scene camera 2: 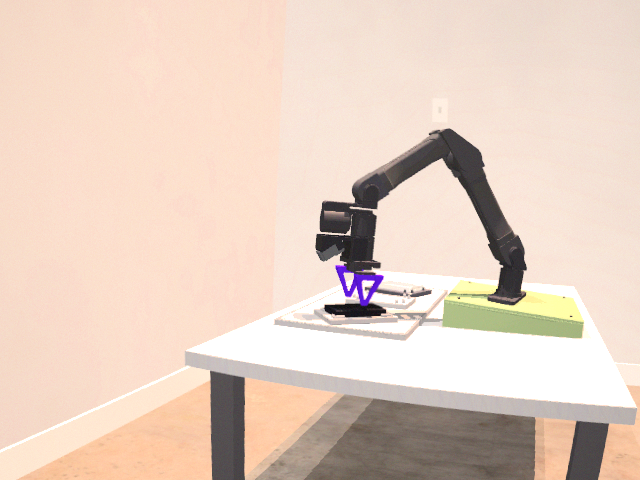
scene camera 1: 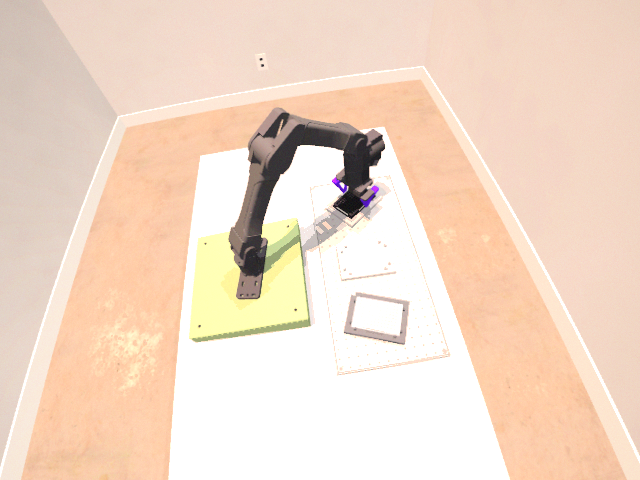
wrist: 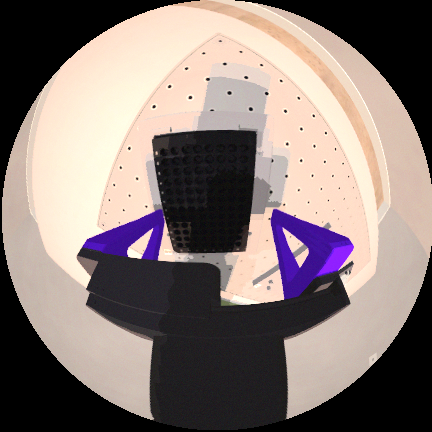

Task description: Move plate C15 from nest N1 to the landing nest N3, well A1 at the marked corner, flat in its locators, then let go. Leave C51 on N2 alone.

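Note:
A black well plate lies in a light nest at the far end of the board. My gripper is open, pointing down low over this plate, its purple fingertips on either side of the plate in the wrist view and slightly above it in scene view 2. A white nest with small locator pins stands in the middle, with no plate on it. A grey nest holds a white rectangular piece. Labels and the marked corner cannot be read.
The nests stand on a perforated board on a white table. The arm's base is fixed on a thick green block beside the board. The arm arches over the table between them.

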